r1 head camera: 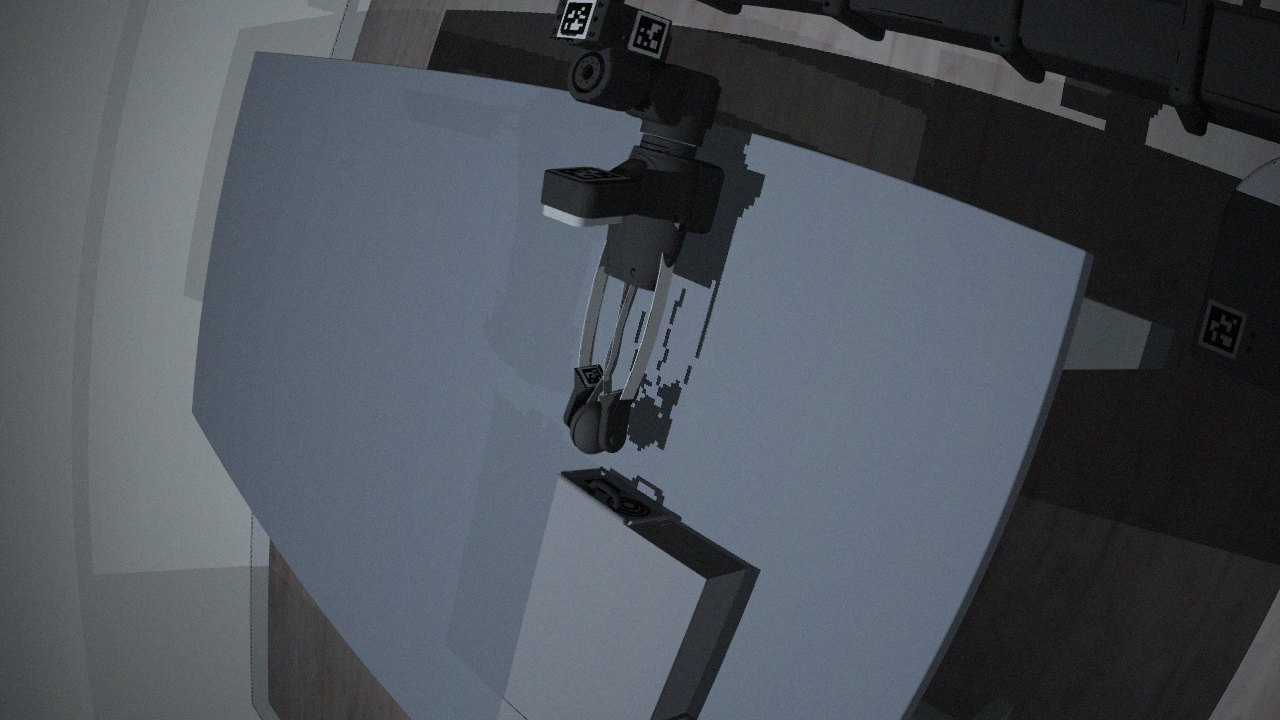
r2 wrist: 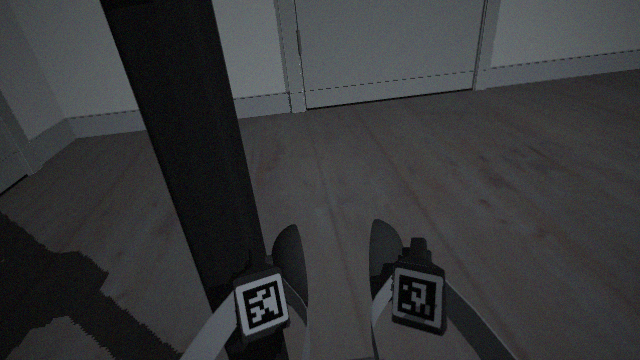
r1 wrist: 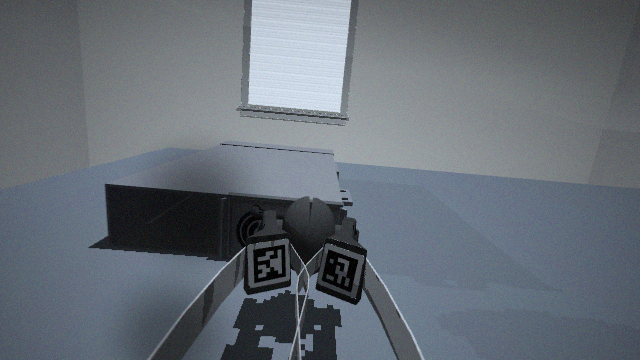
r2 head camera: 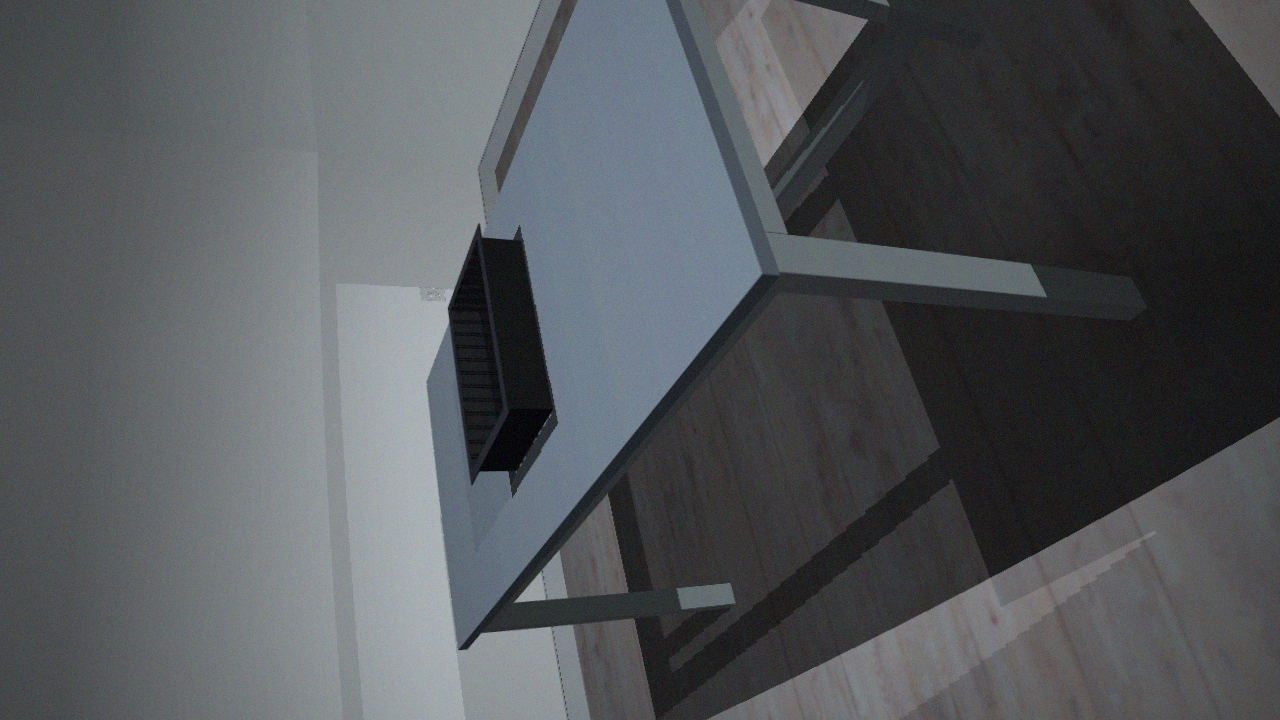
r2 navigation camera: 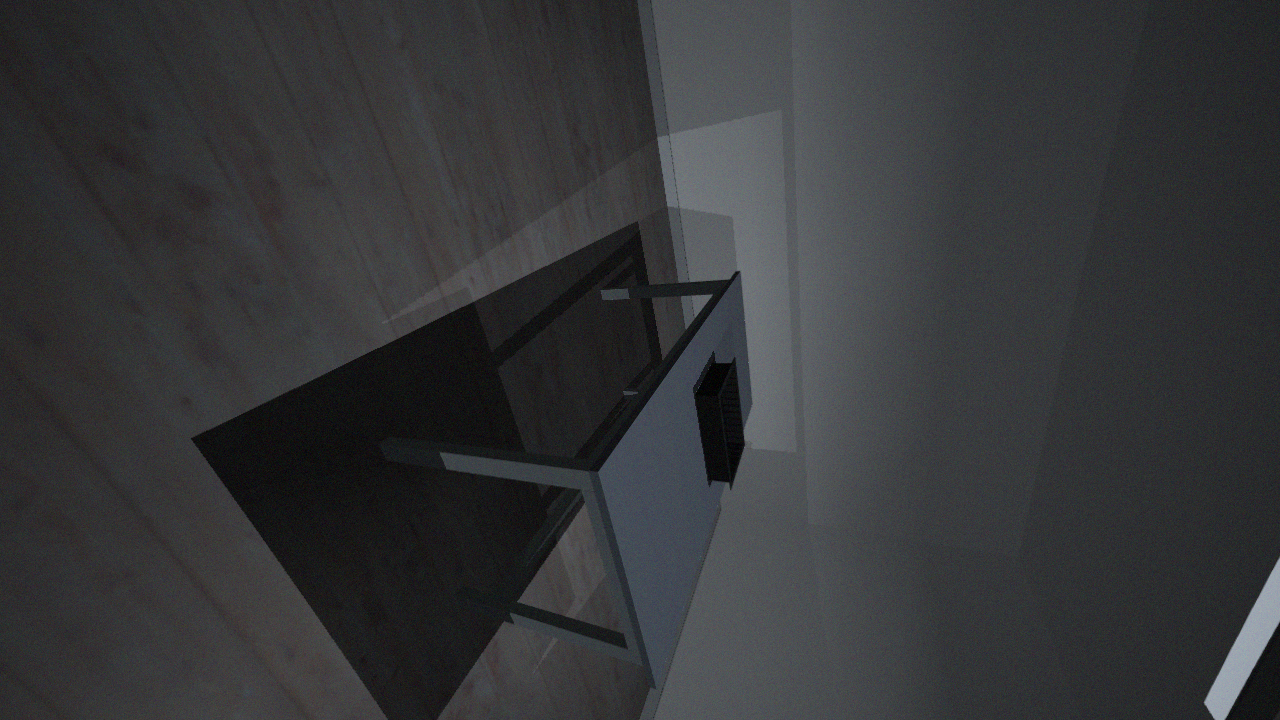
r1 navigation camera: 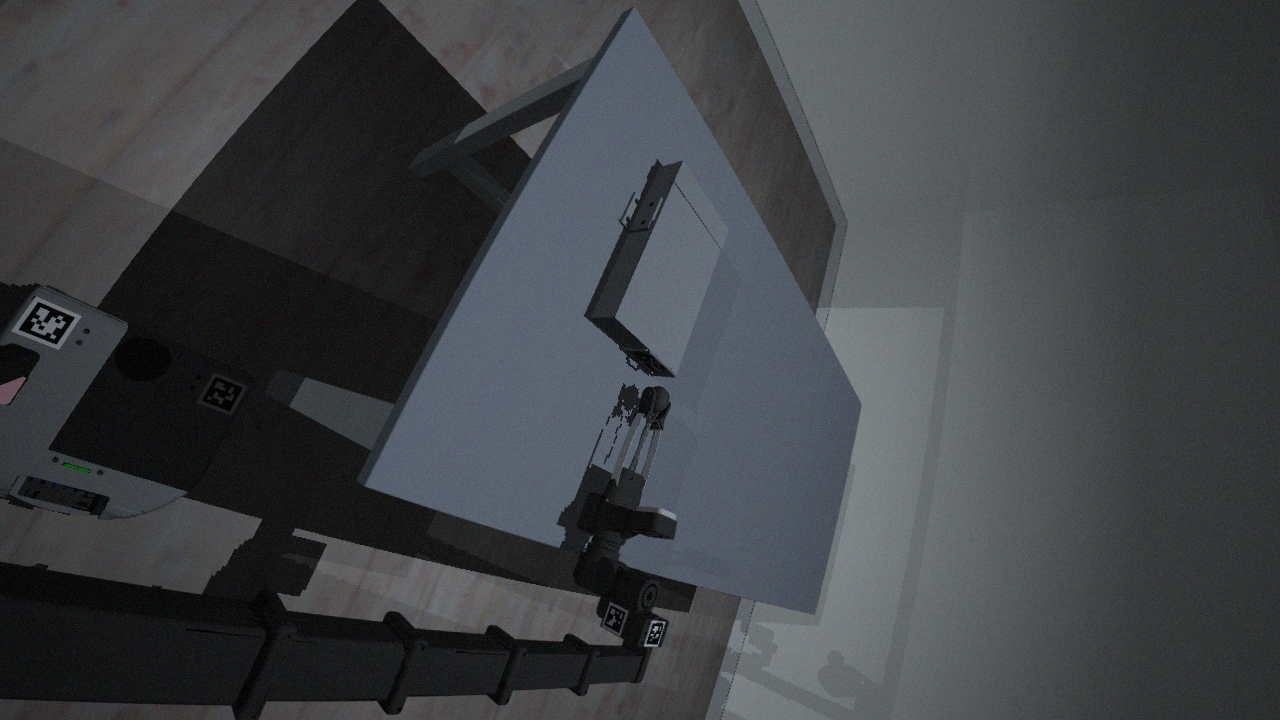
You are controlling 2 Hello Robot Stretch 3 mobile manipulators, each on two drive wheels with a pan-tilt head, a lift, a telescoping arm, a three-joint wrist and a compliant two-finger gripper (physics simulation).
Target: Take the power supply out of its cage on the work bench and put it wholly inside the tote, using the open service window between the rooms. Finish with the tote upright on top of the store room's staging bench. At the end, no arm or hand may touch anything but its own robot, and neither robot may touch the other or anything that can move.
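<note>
The cage (r1 head camera: 617,582) (r1 navigation camera: 671,277) (r1 wrist: 260,170), a flat pale box with dark sides, lies on the blue-grey work bench (r1 head camera: 850,358) (r1 navigation camera: 501,358). The power supply (r1 head camera: 617,503) (r1 navigation camera: 651,360) (r1 wrist: 245,230) shows its dark end face with a round fan grille at the cage's near end. r1's gripper (r1 head camera: 597,429) (r1 navigation camera: 656,399) (r1 wrist: 310,225) is shut, its fingertips together and empty, just in front of that face, partly hiding it in the wrist view. The black tote (r2 head camera: 523,331) (r2 navigation camera: 711,429) stands upright on the staging bench (r2 head camera: 626,268) (r2 navigation camera: 653,555). r2's gripper (r2 wrist: 338,262) is open and empty above the floor.
r1's telescoping arm (r1 head camera: 1092,53) (r1 navigation camera: 134,635) runs beside the work bench, and r1's base (r1 navigation camera: 134,394) stands near its edge. A bright slatted window (r1 wrist: 299,55) is behind the cage. A dark post (r2 wrist: 185,140) stands left of r2's fingers, with a closed door (r2 wrist: 390,45) beyond.
</note>
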